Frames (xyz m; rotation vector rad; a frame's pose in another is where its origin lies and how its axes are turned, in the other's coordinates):
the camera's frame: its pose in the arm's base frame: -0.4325 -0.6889 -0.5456 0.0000 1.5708 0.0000
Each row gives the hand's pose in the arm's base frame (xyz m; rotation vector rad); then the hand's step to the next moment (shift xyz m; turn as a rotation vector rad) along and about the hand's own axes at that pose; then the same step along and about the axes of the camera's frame.
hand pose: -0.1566 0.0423 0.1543 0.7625 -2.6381 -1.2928
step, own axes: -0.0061 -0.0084 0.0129 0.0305 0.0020 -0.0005
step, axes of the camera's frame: 0.0138 0.0078 0.0046 0.0018 -0.0140 -0.0271
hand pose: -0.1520 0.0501 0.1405 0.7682 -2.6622 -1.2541
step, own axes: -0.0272 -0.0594 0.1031 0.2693 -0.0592 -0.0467
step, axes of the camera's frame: 0.1086 0.0531 0.0169 0.0459 -0.1939 -0.1962
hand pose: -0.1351 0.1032 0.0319 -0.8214 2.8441 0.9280
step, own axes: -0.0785 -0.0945 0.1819 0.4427 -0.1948 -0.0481
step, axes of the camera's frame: 0.1848 0.0744 0.0921 0.1513 -0.3692 -0.2776
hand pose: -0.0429 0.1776 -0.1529 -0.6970 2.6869 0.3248
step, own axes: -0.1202 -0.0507 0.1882 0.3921 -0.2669 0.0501
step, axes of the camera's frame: 0.1327 0.0647 0.1750 0.2312 -0.3795 -0.1732
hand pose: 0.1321 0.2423 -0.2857 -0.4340 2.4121 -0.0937
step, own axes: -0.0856 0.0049 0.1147 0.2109 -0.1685 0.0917
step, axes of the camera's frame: 0.0366 0.0384 0.1330 0.1697 -0.2247 -0.0448
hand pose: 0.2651 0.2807 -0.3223 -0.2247 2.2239 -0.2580
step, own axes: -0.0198 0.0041 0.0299 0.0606 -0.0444 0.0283
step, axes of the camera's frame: 0.0044 0.0057 0.0354 0.0510 -0.0609 -0.0116
